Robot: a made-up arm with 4 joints. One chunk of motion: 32 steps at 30 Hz.
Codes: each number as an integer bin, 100 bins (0 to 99) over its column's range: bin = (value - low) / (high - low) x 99, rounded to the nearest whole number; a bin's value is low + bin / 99 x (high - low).
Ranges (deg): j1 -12..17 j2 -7..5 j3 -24..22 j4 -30..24
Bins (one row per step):
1: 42 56 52 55
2: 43 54 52 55
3: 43 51 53 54
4: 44 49 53 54
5: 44 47 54 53
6: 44 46 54 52
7: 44 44 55 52
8: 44 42 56 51
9: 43 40 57 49
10: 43 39 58 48
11: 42 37 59 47
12: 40 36 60 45
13: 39 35 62 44
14: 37 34 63 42
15: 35 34 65 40
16: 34 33 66 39
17: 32 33 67 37
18: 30 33 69 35
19: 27 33 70 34
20: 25 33 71 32
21: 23 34 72 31
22: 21 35 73 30
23: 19 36 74 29
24: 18 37 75 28
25: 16 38 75 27
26: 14 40 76 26
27: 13 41 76 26
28: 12 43 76 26
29: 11 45 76 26
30: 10 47 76 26
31: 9 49 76 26
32: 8 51 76 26
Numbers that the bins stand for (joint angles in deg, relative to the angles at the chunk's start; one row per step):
1: 0.30 -0.21 0.16 0.00
2: 0.60 -0.45 0.16 0.00
3: 0.60 -0.82 0.63 -0.55
4: 0.89 -1.06 0.63 -0.55
5: 0.89 -1.30 1.09 -1.09
6: 0.89 -1.42 1.09 -1.64
7: 0.89 -1.67 1.56 -1.64
8: 0.89 -1.91 2.02 -2.18
9: 0.60 -2.15 2.48 -3.27
10: 0.60 -2.27 2.95 -3.82
11: 0.30 -2.52 3.41 -4.36
12: -0.28 -2.64 3.88 -5.45
13: -0.58 -2.76 4.81 -6.00
14: -1.16 -2.88 5.27 -7.09
15: -1.75 -2.88 6.20 -8.18
16: -2.04 -3.00 6.67 -8.73
17: -2.63 -3.00 7.13 -9.82
18: -3.21 -3.00 8.06 -10.91
19: -4.09 -3.00 8.53 -11.45
20: -4.68 -3.00 8.99 -12.55
21: -5.26 -2.88 9.45 -13.09
22: -5.85 -2.76 9.92 -13.64
23: -6.43 -2.64 10.38 -14.18
24: -6.73 -2.52 10.85 -14.73
25: -7.31 -2.39 10.85 -15.27
26: -7.90 -2.15 11.31 -15.82
27: -8.19 -2.03 11.31 -15.82
28: -8.48 -1.79 11.31 -15.82
29: -8.78 -1.55 11.31 -15.82
30: -9.07 -1.30 11.31 -15.82
31: -9.36 -1.06 11.31 -15.82
32: -9.66 -0.82 11.31 -15.82

